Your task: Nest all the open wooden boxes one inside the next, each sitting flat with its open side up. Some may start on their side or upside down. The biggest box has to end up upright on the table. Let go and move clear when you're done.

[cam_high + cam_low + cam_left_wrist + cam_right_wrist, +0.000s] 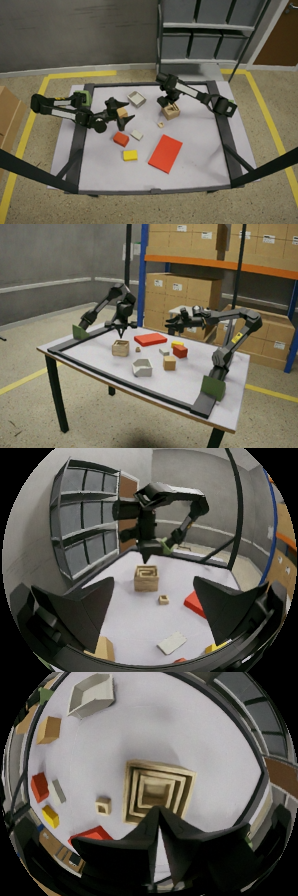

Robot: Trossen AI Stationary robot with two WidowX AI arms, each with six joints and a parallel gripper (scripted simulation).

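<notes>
Now: the tiny wooden box 100 mm behind my right hand, 50 mm to the left of it and 120 mm below it. The rest, counted from my right hand: grey block 180 mm behind, 190 mm to the left, 120 mm below; then flat red slab 280 mm behind, 10 mm to the left, 120 mm below; then white open box 80 mm ahead, 220 mm to the left, 110 mm below.
</notes>
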